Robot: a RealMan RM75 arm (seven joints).
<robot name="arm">
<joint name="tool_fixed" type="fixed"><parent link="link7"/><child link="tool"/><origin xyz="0 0 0"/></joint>
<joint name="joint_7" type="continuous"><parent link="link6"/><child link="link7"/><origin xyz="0 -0.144 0" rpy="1.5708 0 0"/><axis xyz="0 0 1"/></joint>
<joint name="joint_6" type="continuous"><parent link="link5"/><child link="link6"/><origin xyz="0 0 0" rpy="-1.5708 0 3.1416"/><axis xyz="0 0 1"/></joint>
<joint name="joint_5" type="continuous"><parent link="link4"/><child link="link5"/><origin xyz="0 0.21 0" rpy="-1.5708 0 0"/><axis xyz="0 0 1"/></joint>
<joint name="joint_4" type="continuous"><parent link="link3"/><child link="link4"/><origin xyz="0 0 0" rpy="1.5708 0 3.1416"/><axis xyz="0 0 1"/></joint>
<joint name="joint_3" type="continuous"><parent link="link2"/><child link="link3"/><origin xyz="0.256 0 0" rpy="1.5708 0 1.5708"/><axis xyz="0 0 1"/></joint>
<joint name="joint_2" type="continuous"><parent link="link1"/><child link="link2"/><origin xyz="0 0 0" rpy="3.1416 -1.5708 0"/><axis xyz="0 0 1"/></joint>
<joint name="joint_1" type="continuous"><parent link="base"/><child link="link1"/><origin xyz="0 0 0.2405" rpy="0 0 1.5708"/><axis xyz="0 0 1"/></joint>
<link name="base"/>
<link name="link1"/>
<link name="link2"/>
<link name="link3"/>
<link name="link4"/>
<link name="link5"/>
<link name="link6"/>
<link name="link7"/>
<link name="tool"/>
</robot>
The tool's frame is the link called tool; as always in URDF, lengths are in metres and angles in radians. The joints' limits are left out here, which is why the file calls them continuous.
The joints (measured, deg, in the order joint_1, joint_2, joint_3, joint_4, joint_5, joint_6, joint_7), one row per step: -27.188 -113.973 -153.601 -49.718 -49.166 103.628 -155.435; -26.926 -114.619 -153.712 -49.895 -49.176 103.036 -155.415; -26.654 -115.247 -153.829 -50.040 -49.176 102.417 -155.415; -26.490 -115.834 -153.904 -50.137 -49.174 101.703 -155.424; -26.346 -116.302 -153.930 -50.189 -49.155 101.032 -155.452; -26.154 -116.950 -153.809 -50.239 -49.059 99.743 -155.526; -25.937 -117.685 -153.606 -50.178 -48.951 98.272 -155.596; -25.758 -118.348 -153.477 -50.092 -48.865 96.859 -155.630; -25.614 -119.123 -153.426 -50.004 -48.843 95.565 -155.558; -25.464 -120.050 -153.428 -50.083 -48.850 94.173 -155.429; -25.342 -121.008 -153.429 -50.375 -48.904 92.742 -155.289; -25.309 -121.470 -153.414 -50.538 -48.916 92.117 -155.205; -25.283 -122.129 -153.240 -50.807 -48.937 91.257 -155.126
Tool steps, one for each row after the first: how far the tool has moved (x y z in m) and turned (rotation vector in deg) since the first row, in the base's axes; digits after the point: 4 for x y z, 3 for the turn. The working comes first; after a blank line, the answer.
Tool pose at each row, in the base's axes (x y z in m, rotation vector in deg; the steps are taken from these numbers as rounded here): -0.3061 0.3014 0.0804 -111.838 -132.871 -35.860; -0.3066 0.3006 0.0768 -111.152 -133.059 -36.430; -0.3074 0.2997 0.0732 -110.382 -133.288 -36.991; -0.3078 0.2996 0.0698 -109.665 -133.407 -37.505; -0.3084 0.2996 0.0669 -108.979 -133.513 -37.867; -0.3096 0.3001 0.0627 -107.801 -133.533 -38.139; -0.3109 0.3005 0.0573 -106.509 -133.666 -38.371; -0.3122 0.3010 0.0526 -105.273 -133.713 -38.663; -0.3128 0.3014 0.0472 -104.263 -133.769 -39.154; -0.3129 0.3019 0.0415 -103.241 -133.640 -39.795; -0.3126 0.3029 0.0365 -102.279 -133.223 -40.489; -0.3122 0.3034 0.0341 -101.935 -133.004 -40.772; -0.3112 0.3042 0.0305 -101.611 -132.691 -41.014

-0.0005 -0.0008 -0.0036 0.370 -0.196 0.435; -0.0013 -0.0017 -0.0072 0.744 -0.387 0.932; -0.0017 -0.0018 -0.0106 1.144 -0.511 1.372; -0.0023 -0.0018 -0.0135 1.483 -0.555 1.798; -0.0035 -0.0013 -0.0177 2.039 -0.346 2.513; -0.0048 -0.0009 -0.0231 2.554 -0.149 3.332; -0.0061 -0.0004 -0.0278 3.117 0.038 4.093; -0.0067 0.0000 -0.0332 3.653 0.029 4.706; -0.0068 0.0005 -0.0389 4.358 0.037 5.273; -0.0065 0.0015 -0.0439 5.236 0.153 5.729; -0.0061 0.0020 -0.0463 5.605 0.213 5.873; -0.0051 0.0028 -0.0499 6.011 0.343 5.984
